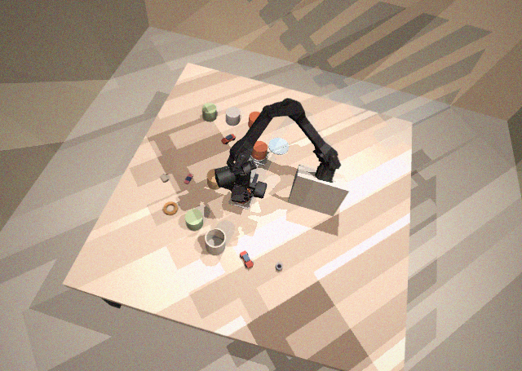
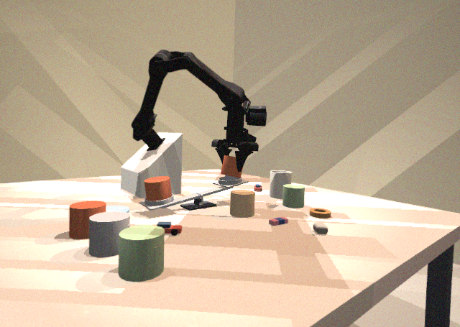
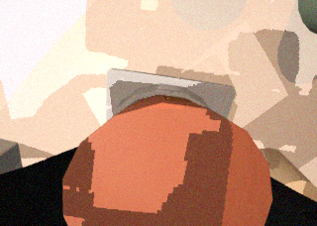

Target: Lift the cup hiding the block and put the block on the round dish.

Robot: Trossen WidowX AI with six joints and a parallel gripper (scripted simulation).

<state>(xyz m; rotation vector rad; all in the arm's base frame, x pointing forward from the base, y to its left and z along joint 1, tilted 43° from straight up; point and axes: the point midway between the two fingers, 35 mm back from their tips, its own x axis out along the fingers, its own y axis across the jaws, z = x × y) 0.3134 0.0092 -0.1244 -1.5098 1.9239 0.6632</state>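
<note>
My gripper tip is now 30 mm above the grey block and 10 mm to the left of it. Round my gripper tip: small balance: 130 mm to the right, 70 mm below, 20 mm behind; tan cylinder: 110 mm ahead, 90 mm to the right, 70 mm below; ring: 290 mm ahead, 100 mm below, 60 mm to the left.
</note>
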